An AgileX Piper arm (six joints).
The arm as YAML. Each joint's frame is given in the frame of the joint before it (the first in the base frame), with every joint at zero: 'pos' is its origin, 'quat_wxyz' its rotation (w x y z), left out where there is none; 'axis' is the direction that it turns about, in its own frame. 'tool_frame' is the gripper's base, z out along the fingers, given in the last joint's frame.
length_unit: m
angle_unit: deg
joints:
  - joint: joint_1
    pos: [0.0, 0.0, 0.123]
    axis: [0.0, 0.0, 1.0]
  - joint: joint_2
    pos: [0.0, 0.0, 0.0]
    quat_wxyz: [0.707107, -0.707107, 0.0, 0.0]
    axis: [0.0, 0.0, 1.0]
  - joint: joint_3
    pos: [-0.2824, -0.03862, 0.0]
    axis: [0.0, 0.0, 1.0]
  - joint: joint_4
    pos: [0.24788, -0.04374, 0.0]
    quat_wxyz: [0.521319, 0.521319, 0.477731, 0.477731]
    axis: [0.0, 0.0, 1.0]
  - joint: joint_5
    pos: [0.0, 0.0, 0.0]
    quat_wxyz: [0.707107, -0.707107, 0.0, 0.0]
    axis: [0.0, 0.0, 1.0]
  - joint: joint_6
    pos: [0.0, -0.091, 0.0]
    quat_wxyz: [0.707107, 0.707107, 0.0, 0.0]
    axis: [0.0, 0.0, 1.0]
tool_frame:
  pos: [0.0, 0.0, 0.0]
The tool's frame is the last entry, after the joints.
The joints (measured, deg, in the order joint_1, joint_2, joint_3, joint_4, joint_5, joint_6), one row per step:
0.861, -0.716, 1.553, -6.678, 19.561, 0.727
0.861, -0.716, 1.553, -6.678, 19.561, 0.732
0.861, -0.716, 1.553, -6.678, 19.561, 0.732
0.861, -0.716, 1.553, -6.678, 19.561, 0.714
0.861, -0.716, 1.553, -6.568, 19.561, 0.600
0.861, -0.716, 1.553, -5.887, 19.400, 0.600
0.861, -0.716, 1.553, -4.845, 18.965, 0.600
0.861, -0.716, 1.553, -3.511, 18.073, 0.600
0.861, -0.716, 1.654, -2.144, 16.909, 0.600
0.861, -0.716, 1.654, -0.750, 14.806, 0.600
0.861, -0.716, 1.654, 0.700, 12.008, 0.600
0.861, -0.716, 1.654, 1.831, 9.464, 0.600
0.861, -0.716, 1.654, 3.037, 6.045, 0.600
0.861, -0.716, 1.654, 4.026, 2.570, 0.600
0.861, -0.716, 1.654, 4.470, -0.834, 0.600
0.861, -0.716, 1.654, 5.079, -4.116, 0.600
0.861, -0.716, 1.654, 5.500, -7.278, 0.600
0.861, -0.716, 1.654, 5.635, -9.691, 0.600
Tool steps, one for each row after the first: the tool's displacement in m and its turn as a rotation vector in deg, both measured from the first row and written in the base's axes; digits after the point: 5 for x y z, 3 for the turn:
0.00000, 0.00000, 0.00000, 0.005, 0.000, -0.001
0.00000, 0.00000, 0.00000, 0.005, 0.000, -0.001
0.00000, 0.00000, 0.00000, -0.013, 0.000, 0.003
0.00000, 0.00006, -0.00001, -0.013, 0.005, 0.041
0.00006, 0.00044, 0.00020, 0.667, -0.145, 0.108
0.00024, 0.00105, 0.00081, 1.710, -0.563, 0.226
0.00058, 0.00182, 0.00213, 3.048, -1.433, 0.393
0.00103, 0.00257, 0.00330, 4.421, -2.475, 0.559
0.00171, 0.00326, 0.00656, 5.833, -4.557, 0.761
0.00242, 0.00381, 0.01094, 7.307, -7.336, 0.947
0.00289, 0.00407, 0.01496, 8.458, -9.869, 1.057
0.00324, 0.00410, 0.02038, 9.689, -13.279, 1.141
0.00326, 0.00388, 0.02590, 10.696, -16.750, 1.169
0.00297, 0.00348, 0.03128, 11.150, -20.156, 1.195
0.00239, 0.00300, 0.03644, 11.761, -23.440, 1.168
0.00154, 0.00246, 0.04136, 12.176, -26.606, 1.137
0.00072, 0.00205, 0.04508, 12.302, -29.023, 1.131

